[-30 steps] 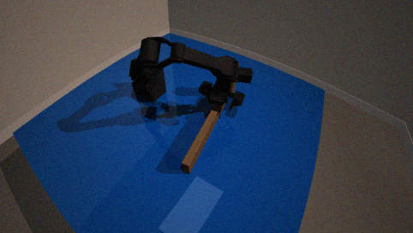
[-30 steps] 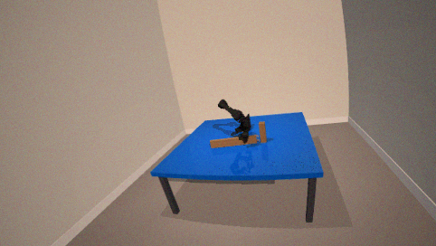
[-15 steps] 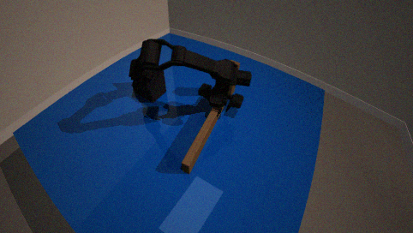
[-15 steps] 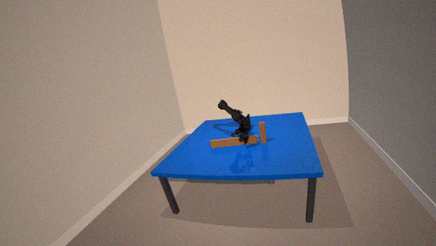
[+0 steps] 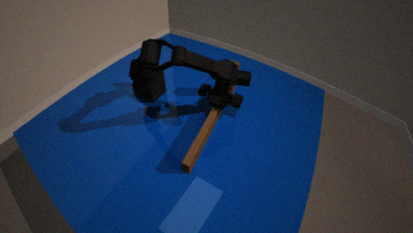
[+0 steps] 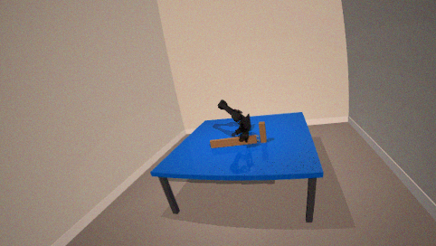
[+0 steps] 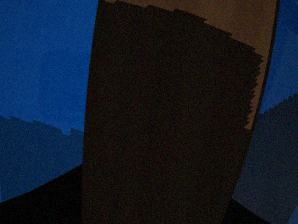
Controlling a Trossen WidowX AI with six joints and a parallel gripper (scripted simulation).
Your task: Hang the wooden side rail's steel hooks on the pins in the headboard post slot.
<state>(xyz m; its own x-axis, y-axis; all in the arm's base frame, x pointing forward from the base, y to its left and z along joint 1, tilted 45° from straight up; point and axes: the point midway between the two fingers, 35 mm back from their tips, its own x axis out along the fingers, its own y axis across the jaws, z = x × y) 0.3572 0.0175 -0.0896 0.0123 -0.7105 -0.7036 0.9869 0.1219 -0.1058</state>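
My gripper tip is 150 mm to the right of the headboard post, 60 mm below it and 30 mm past it.
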